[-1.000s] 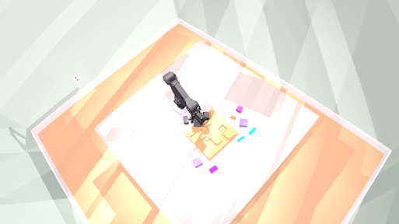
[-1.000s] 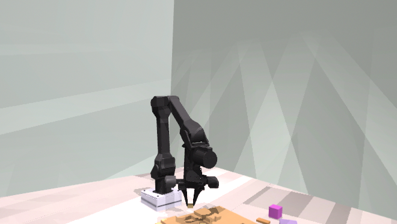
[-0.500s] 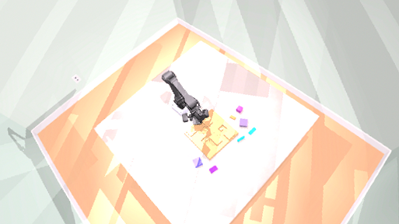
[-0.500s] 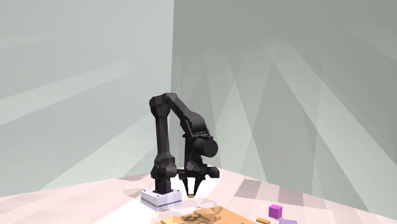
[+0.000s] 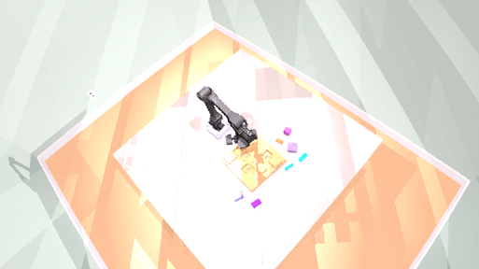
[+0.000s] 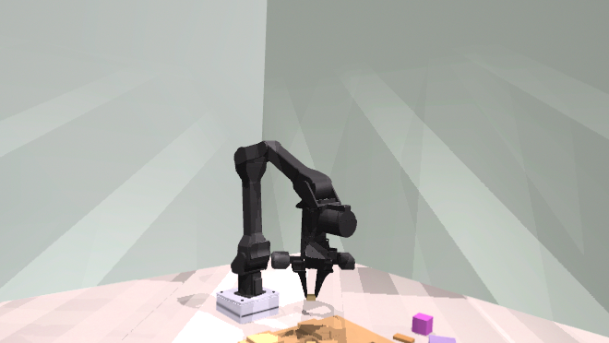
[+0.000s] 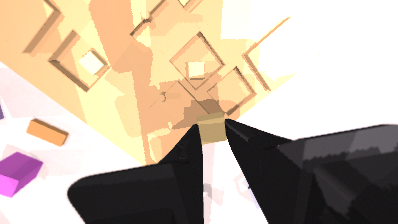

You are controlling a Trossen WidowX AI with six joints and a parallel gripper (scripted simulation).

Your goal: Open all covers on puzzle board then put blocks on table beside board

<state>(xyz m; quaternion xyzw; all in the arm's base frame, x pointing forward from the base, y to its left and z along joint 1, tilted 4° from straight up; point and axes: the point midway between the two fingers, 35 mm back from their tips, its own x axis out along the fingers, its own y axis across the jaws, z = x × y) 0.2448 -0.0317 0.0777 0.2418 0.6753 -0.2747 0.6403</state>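
My gripper tip is 9 cm above the puzzle board, 8 cm short of it and 3 cm to the left of it. From my gripper tip the other things lie so: blue-violet block (26 cm to the right, 14 cm ahead, 10 cm below); then lilac block (24 cm ahead, 19 cm to the left, 10 cm below); then small orange piece (19 cm to the left, 14 cm ahead, 11 cm below).
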